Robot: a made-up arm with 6 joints. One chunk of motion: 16 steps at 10 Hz.
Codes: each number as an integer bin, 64 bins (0 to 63) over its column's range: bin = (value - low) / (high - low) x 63, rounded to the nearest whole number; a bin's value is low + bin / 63 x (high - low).
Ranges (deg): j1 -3..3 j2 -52..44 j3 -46..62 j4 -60..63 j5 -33..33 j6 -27..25
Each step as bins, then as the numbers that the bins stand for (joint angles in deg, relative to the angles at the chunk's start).
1 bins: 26 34 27 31 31 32
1 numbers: -0.52 -0.19 0.29 0.52 -0.52 -0.59
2 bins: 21 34 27 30 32 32
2 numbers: -1.00 -0.19 0.29 -1.43 0.52 -0.59
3 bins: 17 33 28 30 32 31
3 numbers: -1.38 -1.71 2.00 -1.43 0.52 -1.41
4 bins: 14 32 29 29 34 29
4 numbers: -1.67 -3.24 3.71 -3.38 2.62 -3.06
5 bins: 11 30 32 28 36 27
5 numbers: -1.95 -6.29 8.86 -5.33 4.71 -4.71
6 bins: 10 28 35 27 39 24
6 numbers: -2.05 -9.33 14.00 -7.29 7.86 -7.19
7 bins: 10 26 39 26 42 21
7 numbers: -2.05 -12.38 20.86 -9.24 11.00 -9.67
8 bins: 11 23 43 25 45 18
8 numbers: -1.95 -16.95 27.71 -11.19 14.14 -12.14
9 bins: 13 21 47 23 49 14
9 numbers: -1.76 -20.00 34.57 -15.10 18.33 -15.44
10 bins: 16 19 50 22 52 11
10 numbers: -1.48 -23.05 39.71 -17.05 21.48 -17.92
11 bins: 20 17 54 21 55 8
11 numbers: -1.10 -26.10 46.57 -19.00 24.62 -20.40
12 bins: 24 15 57 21 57 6
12 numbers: -0.71 -29.14 51.71 -19.00 26.71 -22.05
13 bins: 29 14 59 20 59 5
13 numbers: -0.24 -30.67 55.14 -20.95 28.81 -22.87
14 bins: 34 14 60 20 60 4
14 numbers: 0.24 -30.67 56.86 -20.95 29.86 -23.70
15 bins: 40 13 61 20 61 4
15 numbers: 0.81 -32.19 58.57 -20.95 30.90 -23.70
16 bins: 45 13 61 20 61 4
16 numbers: 1.29 -32.19 58.57 -20.95 30.90 -23.70
